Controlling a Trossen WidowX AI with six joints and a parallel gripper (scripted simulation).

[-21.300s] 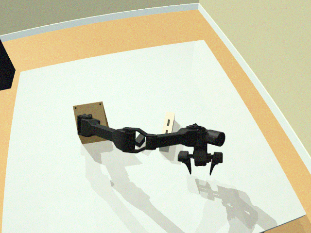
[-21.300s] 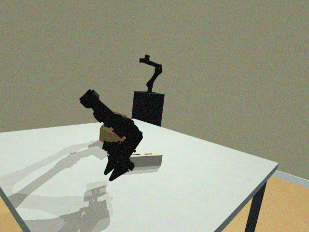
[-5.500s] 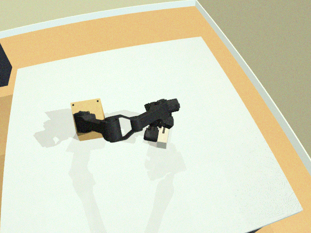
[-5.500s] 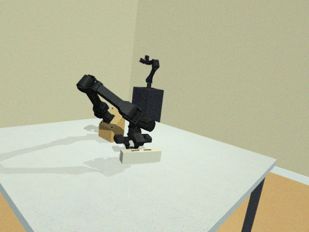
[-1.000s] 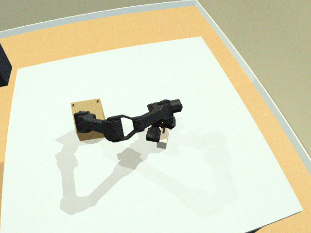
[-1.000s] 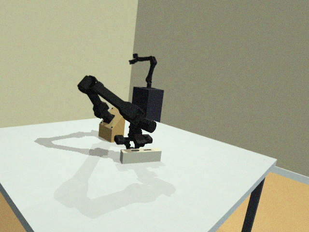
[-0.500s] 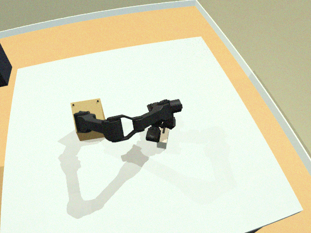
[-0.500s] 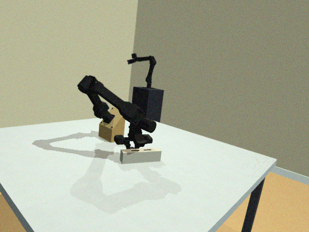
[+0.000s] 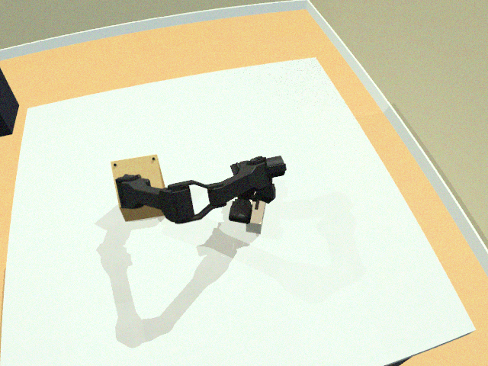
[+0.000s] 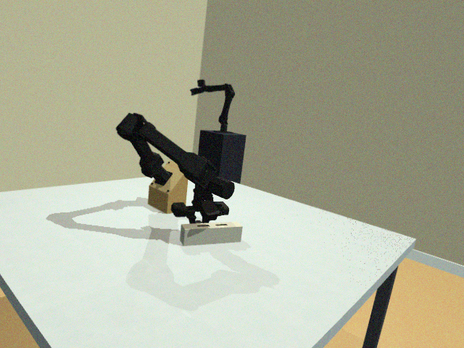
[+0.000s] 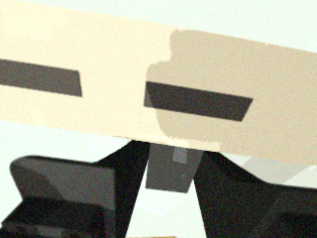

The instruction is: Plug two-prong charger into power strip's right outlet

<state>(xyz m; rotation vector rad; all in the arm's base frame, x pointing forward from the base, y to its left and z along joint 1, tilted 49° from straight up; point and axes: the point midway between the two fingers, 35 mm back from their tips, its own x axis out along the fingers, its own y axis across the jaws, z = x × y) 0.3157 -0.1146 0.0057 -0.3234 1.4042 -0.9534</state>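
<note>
Right now the grey charger is 2 cm ahead of my gripper tip, 1 cm to the right of it and 1 cm above it.
</note>
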